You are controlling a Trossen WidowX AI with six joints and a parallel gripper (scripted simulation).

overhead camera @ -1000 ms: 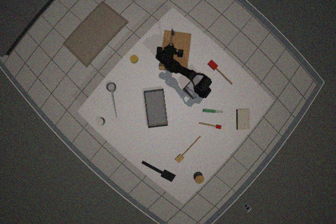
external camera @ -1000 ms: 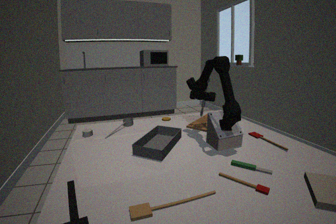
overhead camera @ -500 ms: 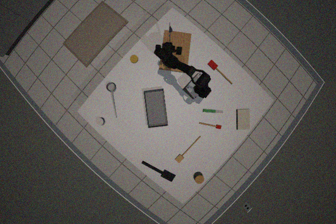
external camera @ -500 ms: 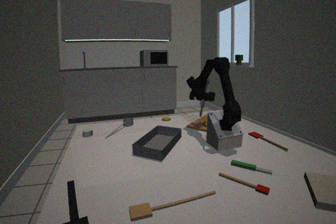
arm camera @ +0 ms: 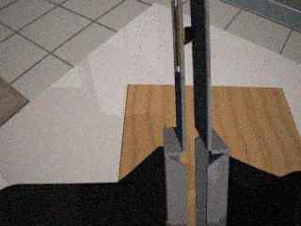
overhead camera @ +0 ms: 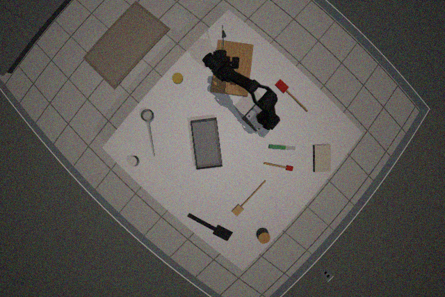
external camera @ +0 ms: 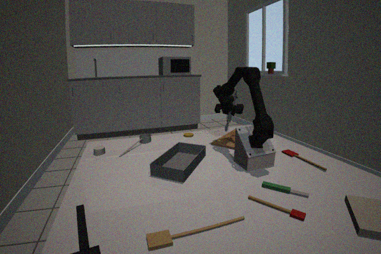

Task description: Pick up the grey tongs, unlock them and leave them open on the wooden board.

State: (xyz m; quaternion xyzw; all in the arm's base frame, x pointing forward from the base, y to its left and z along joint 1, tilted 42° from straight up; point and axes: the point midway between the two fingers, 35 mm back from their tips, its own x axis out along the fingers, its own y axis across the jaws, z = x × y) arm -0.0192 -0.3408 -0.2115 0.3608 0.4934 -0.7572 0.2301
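Now: the wooden board 40 mm behind my gripper tip, 50 mm to the left of it and 150 mm below it. Round my gripper tip: roasting tin 400 mm ahead, 330 mm to the left, 130 mm below; then red spatula 230 mm behind, 420 mm to the left, 160 mm below; then yellow disc 280 mm ahead, 120 mm to the right, 150 mm below.
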